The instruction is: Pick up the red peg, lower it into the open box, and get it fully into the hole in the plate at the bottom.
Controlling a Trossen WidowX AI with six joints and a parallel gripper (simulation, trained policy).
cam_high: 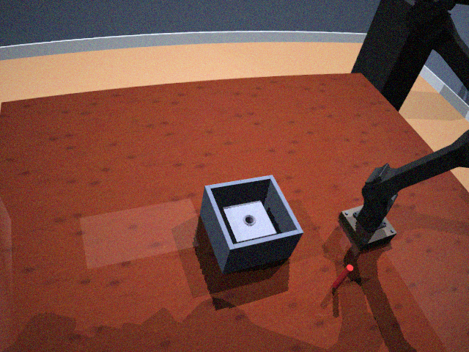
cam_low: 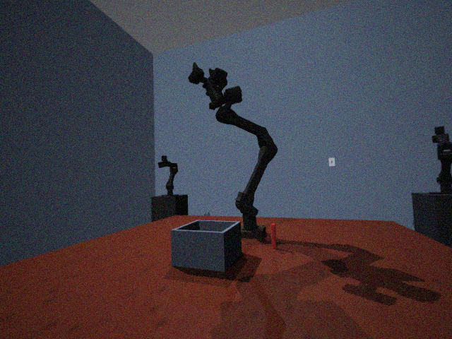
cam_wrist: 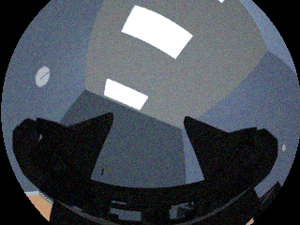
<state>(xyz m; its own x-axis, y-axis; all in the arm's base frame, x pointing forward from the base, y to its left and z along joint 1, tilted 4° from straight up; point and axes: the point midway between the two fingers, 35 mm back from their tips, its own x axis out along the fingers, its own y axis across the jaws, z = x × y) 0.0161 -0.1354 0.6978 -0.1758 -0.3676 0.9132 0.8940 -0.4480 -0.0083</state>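
The red peg lies 71 cm below my gripper tip, 29 cm to the left of it and 12 cm ahead of it. Also, from my gripper tip: plate 70 cm below, 25 cm ahead, 11 cm to the left; grey box 72 cm below, 25 cm ahead, 11 cm to the left.
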